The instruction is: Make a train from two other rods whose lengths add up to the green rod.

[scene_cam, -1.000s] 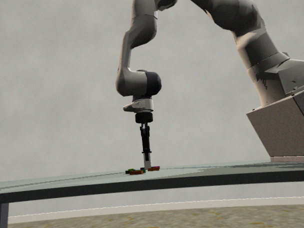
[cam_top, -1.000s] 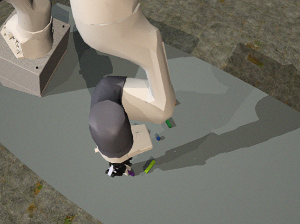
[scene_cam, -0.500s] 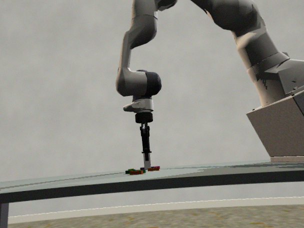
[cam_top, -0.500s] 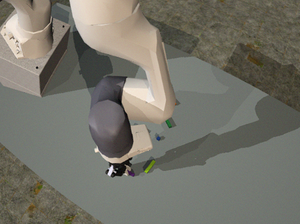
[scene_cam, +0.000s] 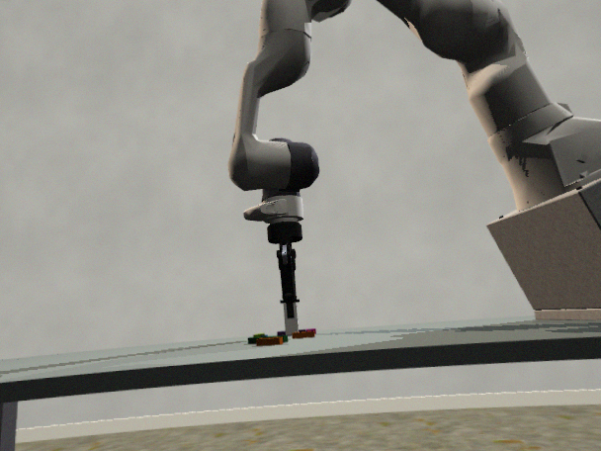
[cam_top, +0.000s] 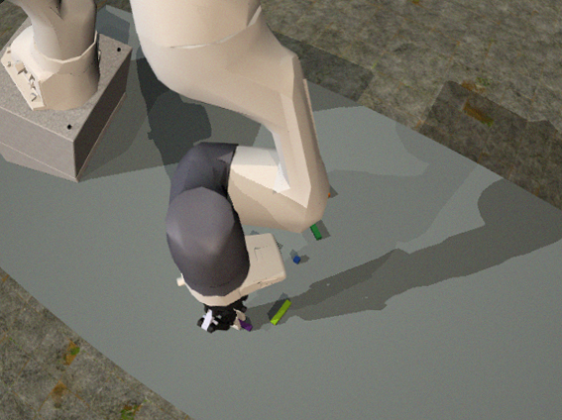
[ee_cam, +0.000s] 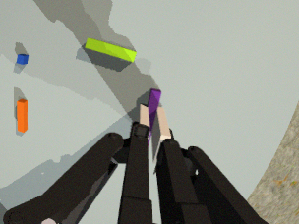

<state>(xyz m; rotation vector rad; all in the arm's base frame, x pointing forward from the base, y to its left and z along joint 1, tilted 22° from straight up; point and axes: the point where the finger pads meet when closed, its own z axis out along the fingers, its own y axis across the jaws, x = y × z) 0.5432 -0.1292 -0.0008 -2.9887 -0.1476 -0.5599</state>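
Now: the purple rod 3 cm below my hand. Round my hand: lime rod 6 cm to the left, 6 cm ahead, 3 cm below; then magenta rod 4 cm behind, 3 cm below, 1 cm to the right; then blue rod 16 cm to the left, 3 cm below, 2 cm ahead.
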